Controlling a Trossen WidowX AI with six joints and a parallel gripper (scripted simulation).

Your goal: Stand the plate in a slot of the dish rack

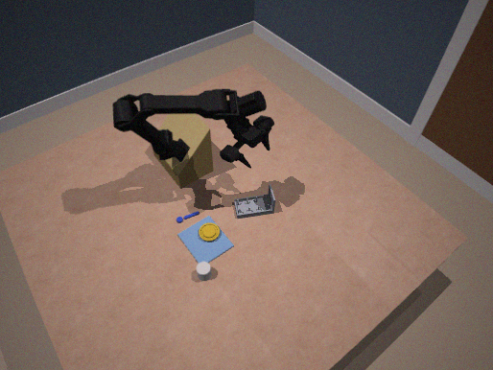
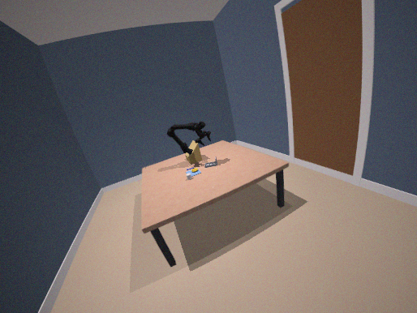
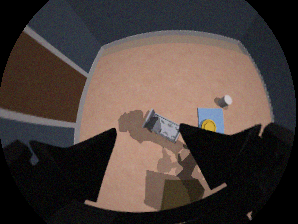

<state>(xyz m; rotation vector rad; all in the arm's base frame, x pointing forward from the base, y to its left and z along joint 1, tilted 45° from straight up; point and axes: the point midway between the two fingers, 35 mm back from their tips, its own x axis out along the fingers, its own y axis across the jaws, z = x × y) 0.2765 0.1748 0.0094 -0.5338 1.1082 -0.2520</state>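
Now: the yellow plate 210 mm to the right of my gripper tip and 230 mm below it. From my gripper tip the other things lie so: white cup: 110 mm ahead, 310 mm to the right, 220 mm below; then grey dish rack: 10 mm ahead, 20 mm to the right, 220 mm below; then light blue mat: 10 mm ahead, 240 mm to the right, 240 mm below.
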